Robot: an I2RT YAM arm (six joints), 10 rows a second.
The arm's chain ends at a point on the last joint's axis. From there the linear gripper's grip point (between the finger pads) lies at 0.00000 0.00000 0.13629 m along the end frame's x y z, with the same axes.
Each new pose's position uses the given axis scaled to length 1; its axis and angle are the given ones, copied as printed.
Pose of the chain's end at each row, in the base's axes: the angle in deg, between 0 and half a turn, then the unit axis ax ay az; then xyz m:
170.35 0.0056 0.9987 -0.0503 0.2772 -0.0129 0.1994
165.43 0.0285 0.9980 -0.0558 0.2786 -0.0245 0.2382
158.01 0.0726 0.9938 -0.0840 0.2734 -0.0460 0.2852
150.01 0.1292 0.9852 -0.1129 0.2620 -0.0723 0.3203
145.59 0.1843 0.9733 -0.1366 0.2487 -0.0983 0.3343
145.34 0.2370 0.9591 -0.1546 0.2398 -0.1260 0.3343
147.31 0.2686 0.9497 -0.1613 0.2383 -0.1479 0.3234
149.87 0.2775 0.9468 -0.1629 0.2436 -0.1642 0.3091
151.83 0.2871 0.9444 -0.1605 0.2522 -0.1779 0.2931
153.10 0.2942 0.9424 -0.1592 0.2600 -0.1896 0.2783
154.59 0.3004 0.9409 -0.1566 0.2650 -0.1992 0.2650
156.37 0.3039 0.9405 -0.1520 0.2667 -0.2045 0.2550
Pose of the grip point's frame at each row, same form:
170.35 0.0056 0.9987 -0.0503 0.2999 -0.0266 0.0657
165.43 0.0285 0.9980 -0.0558 0.3124 -0.0404 0.1071
158.01 0.0726 0.9938 -0.0840 0.3225 -0.0716 0.1607
150.01 0.1292 0.9852 -0.1129 0.3254 -0.1094 0.2055
145.59 0.1843 0.9733 -0.1366 0.3174 -0.1456 0.2265
145.34 0.2370 0.9591 -0.1546 0.3050 -0.1812 0.2281
147.31 0.2686 0.9497 -0.1613 0.2973 -0.2061 0.2152
149.87 0.2775 0.9468 -0.1629 0.2969 -0.2224 0.1980
151.83 0.2871 0.9444 -0.1605 0.3011 -0.2352 0.1796
153.10 0.2942 0.9424 -0.1592 0.3060 -0.2464 0.1633
154.59 0.3004 0.9409 -0.1566 0.3078 -0.2550 0.1483
156.37 0.3039 0.9405 -0.1520 0.3060 -0.2584 0.1362

